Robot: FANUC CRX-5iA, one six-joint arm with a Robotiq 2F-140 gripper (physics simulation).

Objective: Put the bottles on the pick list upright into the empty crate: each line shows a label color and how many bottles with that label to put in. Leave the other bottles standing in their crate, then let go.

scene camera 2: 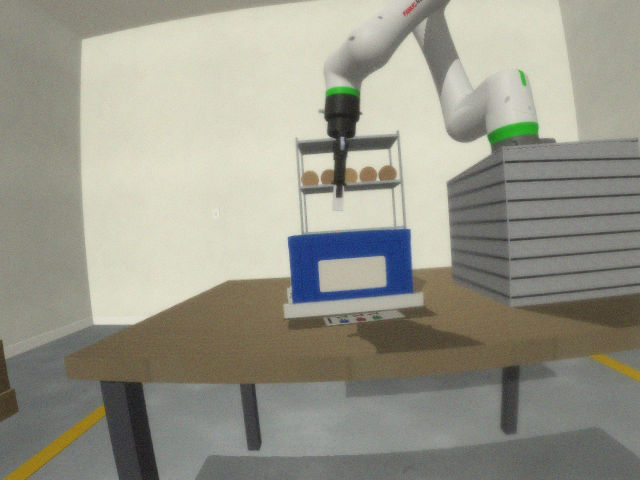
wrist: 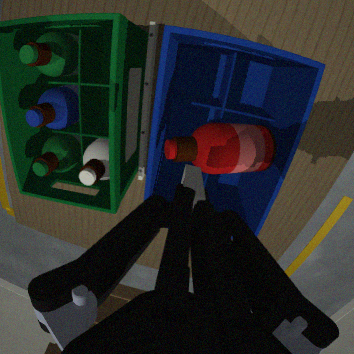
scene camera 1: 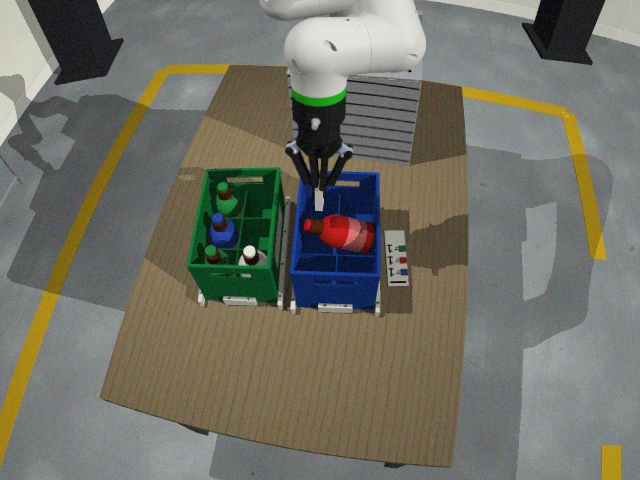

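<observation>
A red bottle lies on its side across the blue crate, its red cap toward the green crate. My gripper is shut and empty, above the blue crate near the bottle's neck. In the green crate stand a blue-capped bottle, a green-capped bottle, another green-capped bottle and a white-capped bottle. The pick list shows 1 green, 1 red, 1 blue.
Both crates stand side by side on the wooden table, with low white brackets around them. The slatted robot base is behind. A shelf rack with round brown objects stands in the background.
</observation>
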